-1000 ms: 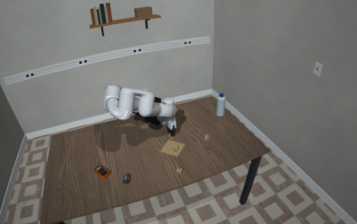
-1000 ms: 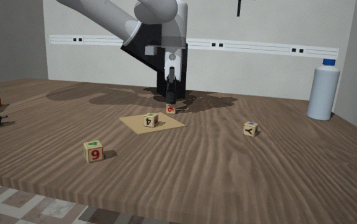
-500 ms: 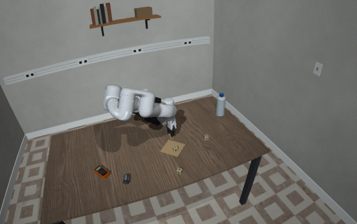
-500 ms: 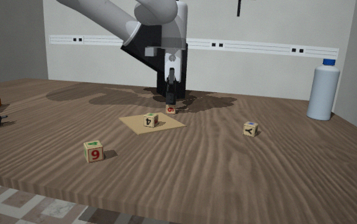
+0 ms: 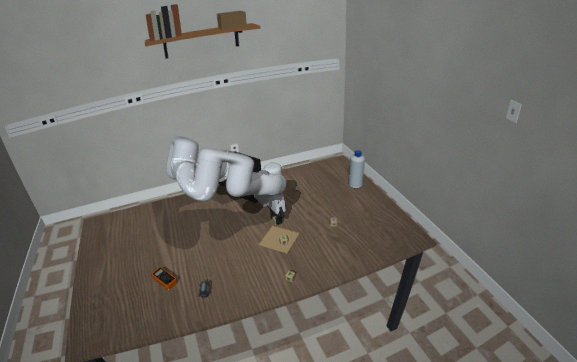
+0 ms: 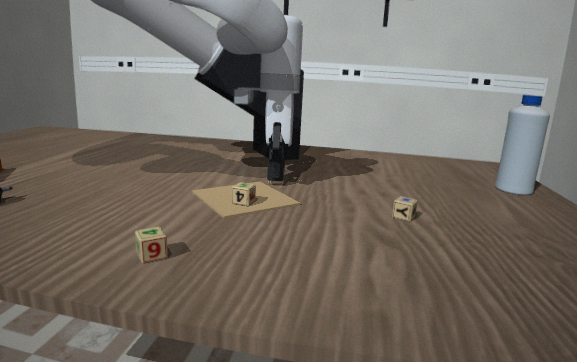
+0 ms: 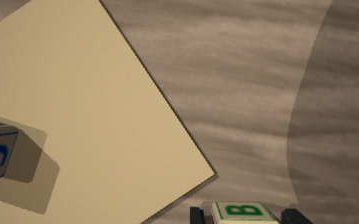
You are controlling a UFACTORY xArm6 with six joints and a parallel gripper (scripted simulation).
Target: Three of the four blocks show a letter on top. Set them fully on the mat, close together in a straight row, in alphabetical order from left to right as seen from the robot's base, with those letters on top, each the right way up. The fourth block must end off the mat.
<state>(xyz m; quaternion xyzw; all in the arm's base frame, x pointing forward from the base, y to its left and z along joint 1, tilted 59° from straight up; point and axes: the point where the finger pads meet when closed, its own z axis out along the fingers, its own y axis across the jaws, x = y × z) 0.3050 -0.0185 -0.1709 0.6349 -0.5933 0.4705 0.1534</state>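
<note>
The tan mat lies 100 mm ahead of my hand, 70 mm to the right of it and 30 mm below it. Also, from my hand: white bottle (520 mm to the left, 70 mm above, 50 mm ahead); then orange meter (590 mm to the right, 20 mm below, 20 mm behind); then grey device (480 mm to the right, 130 mm ahead, 10 mm below).
</note>
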